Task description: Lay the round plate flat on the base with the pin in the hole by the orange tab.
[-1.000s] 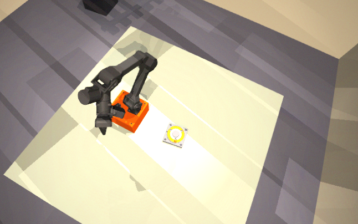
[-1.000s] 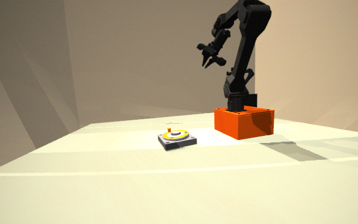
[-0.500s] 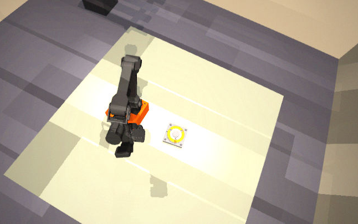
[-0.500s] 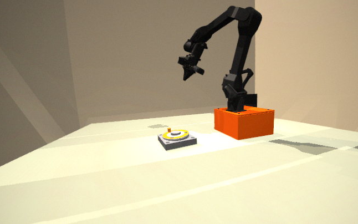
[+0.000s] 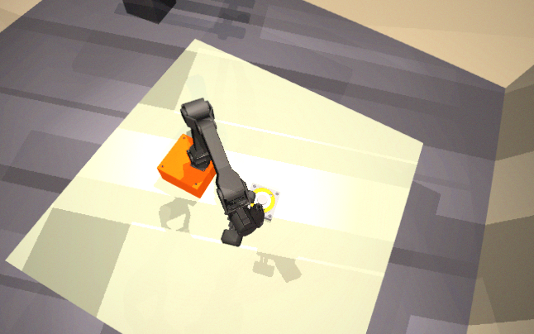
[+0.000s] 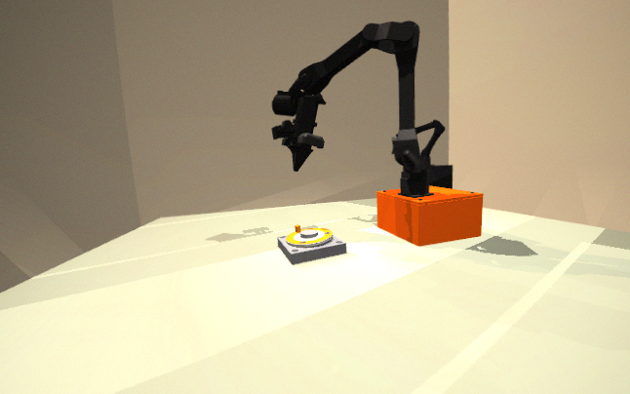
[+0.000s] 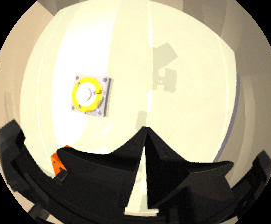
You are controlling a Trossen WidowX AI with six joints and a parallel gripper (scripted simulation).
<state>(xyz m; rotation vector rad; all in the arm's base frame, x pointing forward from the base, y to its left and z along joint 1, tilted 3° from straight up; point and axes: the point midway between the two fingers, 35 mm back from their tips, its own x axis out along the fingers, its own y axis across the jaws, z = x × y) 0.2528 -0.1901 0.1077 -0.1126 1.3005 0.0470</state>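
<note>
Now: gripper tip 2 cm short of the round plate, 14 cm to the right of it and 14 cm above it. The rest, counted from my gripper tip: square base: 2 cm ahead, 16 cm to the left, 16 cm below.
</note>
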